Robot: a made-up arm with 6 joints.
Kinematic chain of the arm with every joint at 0, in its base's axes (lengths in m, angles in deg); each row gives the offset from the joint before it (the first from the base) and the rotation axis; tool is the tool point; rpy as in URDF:
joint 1: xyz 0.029 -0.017 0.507 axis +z
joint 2: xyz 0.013 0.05 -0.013 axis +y
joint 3: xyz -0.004 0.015 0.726 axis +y
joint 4: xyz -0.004 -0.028 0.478 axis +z
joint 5: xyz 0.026 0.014 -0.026 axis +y
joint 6: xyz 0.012 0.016 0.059 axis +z
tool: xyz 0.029 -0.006 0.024 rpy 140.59 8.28 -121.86
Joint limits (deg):
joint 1: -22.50..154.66
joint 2: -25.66..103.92
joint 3: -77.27..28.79
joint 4: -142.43..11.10
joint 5: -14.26..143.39
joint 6: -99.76..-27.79
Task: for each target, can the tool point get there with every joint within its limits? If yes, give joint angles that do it. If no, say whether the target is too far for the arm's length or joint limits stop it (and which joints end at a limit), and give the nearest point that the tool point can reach.
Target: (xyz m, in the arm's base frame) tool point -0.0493 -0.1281 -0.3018
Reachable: no: joint limits stop it (at a limit: joint 1, joint 2, joint 3, joint 6) | nearest point -0.8496 0.3463 -0.0253 | short by 0.971 m
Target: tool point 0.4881 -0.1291 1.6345
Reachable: yes | joints -8.45 18.56 13.91 -118.86 43.67 -79.45
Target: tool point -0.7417 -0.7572 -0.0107
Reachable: no: joint limits stop it (at a limit: joint 2, joint 3, joint 4) | nearest point -0.5316 -0.5554 0.9577 | short by 1.011 m
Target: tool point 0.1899 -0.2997 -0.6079
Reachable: no: joint limits stop it (at a limit: joint 1, joint 2, joint 3, joint 6) | nearest point 0.9262 -0.3773 -0.0533 | short by 0.925 m
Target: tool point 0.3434 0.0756 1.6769
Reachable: yes | joints 25.55 8.15 15.43 -83.54 32.69 -57.31
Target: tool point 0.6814 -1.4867 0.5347
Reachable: no: too far | nearest point 0.3629 -0.7691 0.9919 | short by 0.909 m
